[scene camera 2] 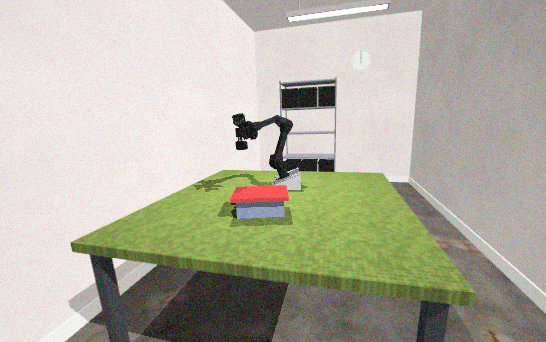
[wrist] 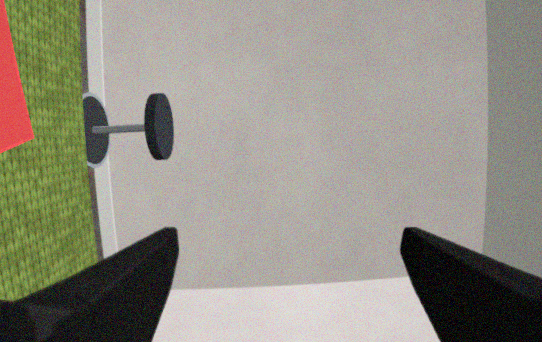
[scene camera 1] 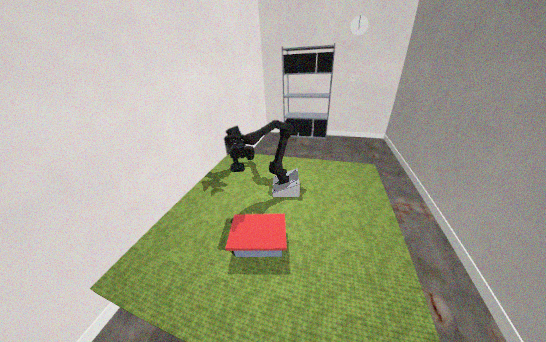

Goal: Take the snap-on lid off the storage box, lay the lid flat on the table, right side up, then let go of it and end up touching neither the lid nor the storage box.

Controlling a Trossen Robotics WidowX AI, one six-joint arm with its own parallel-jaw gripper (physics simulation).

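The red lid (scene camera 1: 257,231) (scene camera 2: 260,193) lies flat on top of the blue-grey storage box (scene camera 1: 258,253) (scene camera 2: 260,210) and overhangs its sides. The box stands on the green table (scene camera 1: 340,240) (scene camera 2: 345,220). A corner of the lid also shows at the left edge of the wrist view (wrist: 11,90). My gripper (scene camera 1: 238,166) (scene camera 2: 241,145) (wrist: 292,240) is open and empty. It hangs above the back left of the table, well apart from the lid and box. In the scene views its fingers overlap, so their gap is seen best in the wrist view.
The arm's light grey base (scene camera 1: 286,190) (scene camera 2: 291,181) stands on the table behind the box. A metal shelf rack (scene camera 1: 309,48) (scene camera 2: 309,82) stands at the far wall. A wall runs along the table's left side. A dark round stool (wrist: 159,126) shows beyond the table edge.
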